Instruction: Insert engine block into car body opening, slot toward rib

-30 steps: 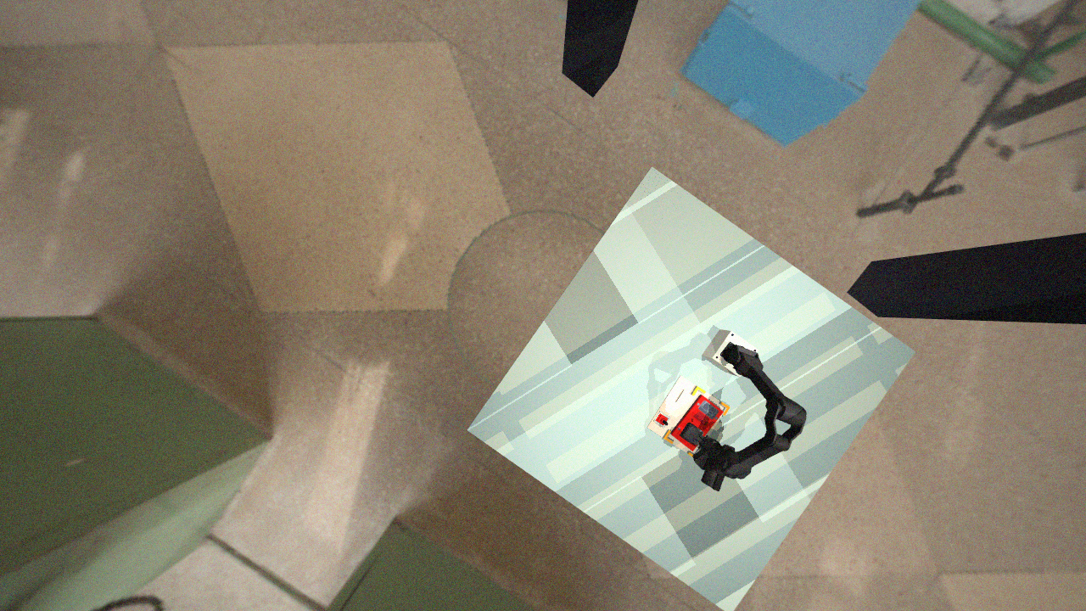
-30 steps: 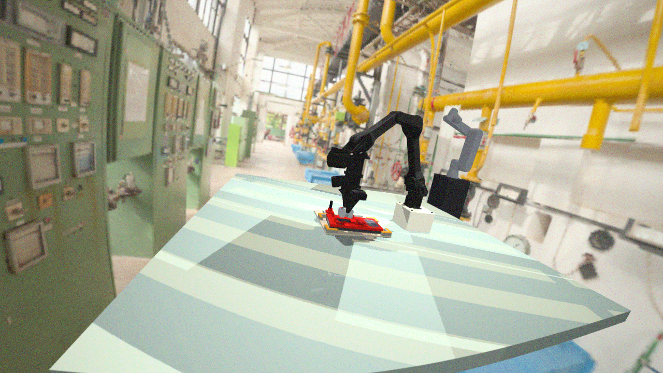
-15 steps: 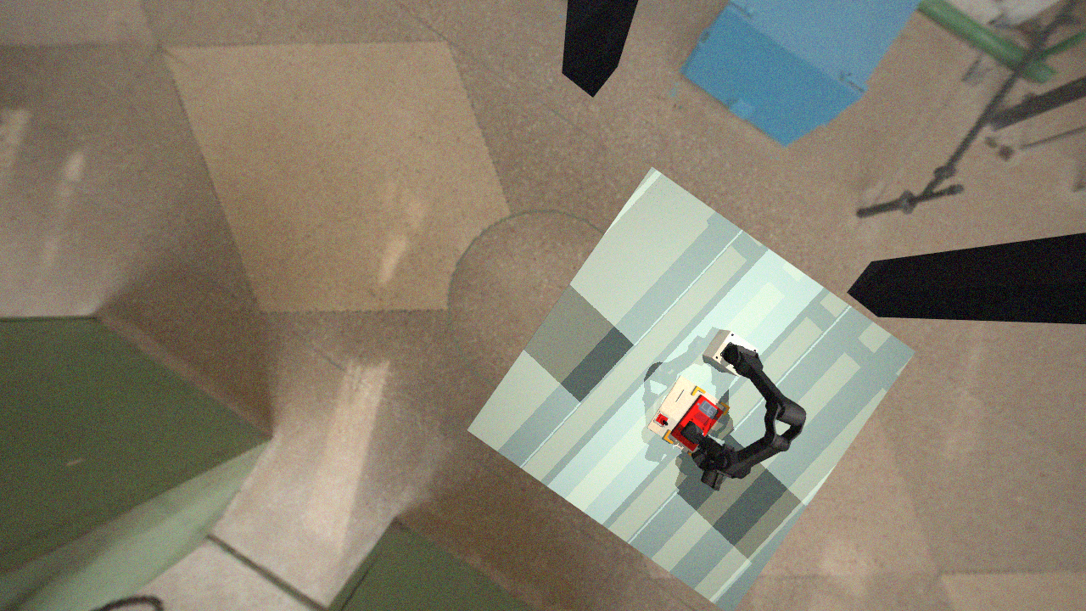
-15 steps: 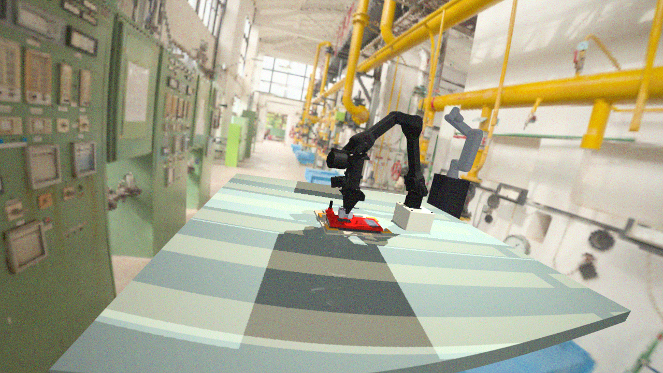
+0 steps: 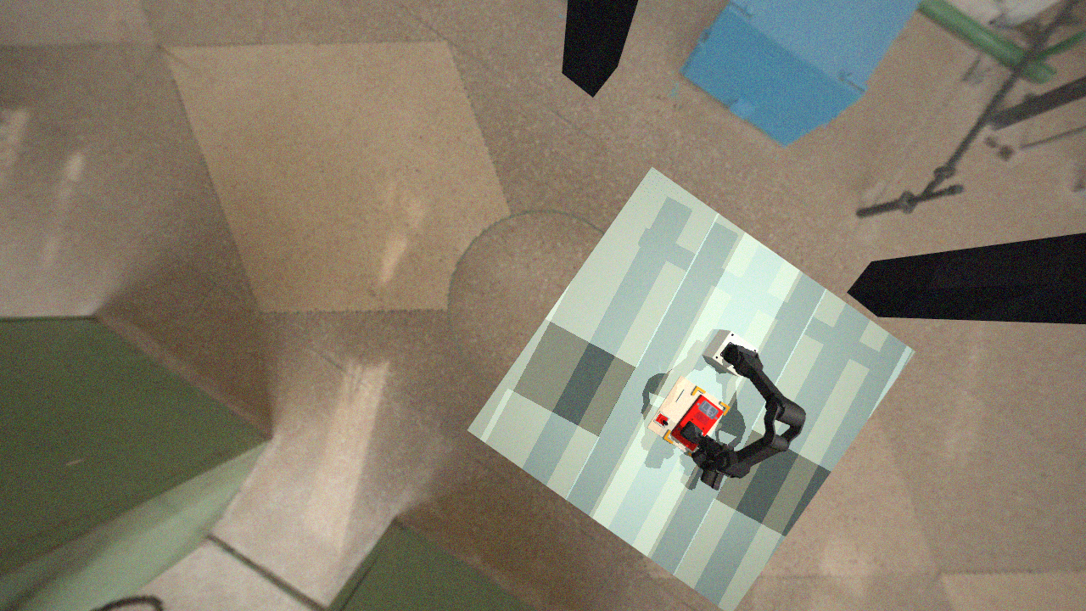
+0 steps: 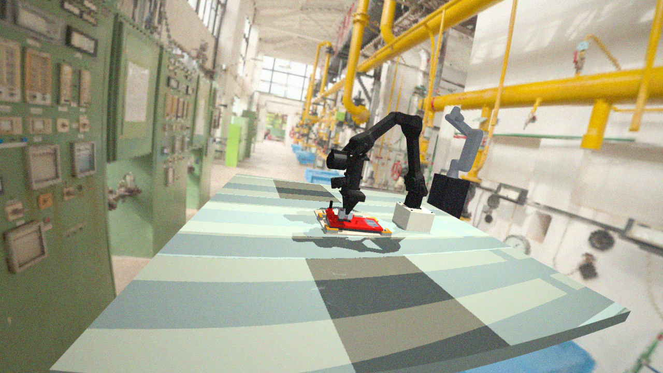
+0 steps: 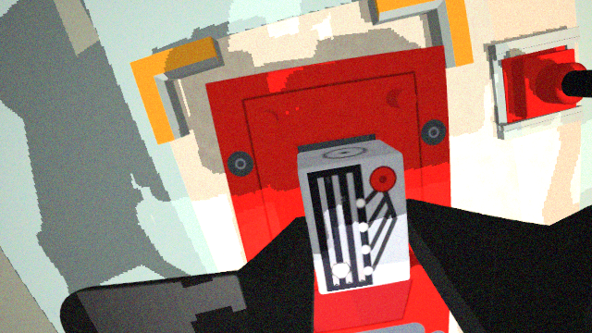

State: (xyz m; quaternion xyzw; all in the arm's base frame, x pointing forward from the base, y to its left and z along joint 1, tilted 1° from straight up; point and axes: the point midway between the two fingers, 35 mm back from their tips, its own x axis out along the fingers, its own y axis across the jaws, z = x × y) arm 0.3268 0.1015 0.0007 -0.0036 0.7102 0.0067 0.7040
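Right now the engine block is 10 mm below my gripper tip.
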